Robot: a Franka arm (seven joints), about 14 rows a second.
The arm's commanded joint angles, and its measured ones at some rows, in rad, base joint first. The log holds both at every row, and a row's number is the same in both.
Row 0, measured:
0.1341, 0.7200, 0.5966, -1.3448, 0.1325, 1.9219, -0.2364
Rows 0 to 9, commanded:
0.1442, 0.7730, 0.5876, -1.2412, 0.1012, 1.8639, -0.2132
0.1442, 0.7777, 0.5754, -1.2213, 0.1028, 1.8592, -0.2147
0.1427, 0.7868, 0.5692, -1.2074, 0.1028, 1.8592, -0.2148
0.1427, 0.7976, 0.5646, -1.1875, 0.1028, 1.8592, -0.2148
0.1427, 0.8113, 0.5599, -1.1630, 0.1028, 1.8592, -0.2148
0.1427, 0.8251, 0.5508, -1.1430, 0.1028, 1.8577, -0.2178
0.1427, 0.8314, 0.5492, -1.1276, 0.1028, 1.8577, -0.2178
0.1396, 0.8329, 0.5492, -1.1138, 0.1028, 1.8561, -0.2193
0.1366, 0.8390, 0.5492, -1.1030, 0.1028, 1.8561, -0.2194
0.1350, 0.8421, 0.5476, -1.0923, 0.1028, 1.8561, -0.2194
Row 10, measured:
0.1312, 0.8070, 0.5431, -1.1660, 0.1319, 1.8811, -0.2364
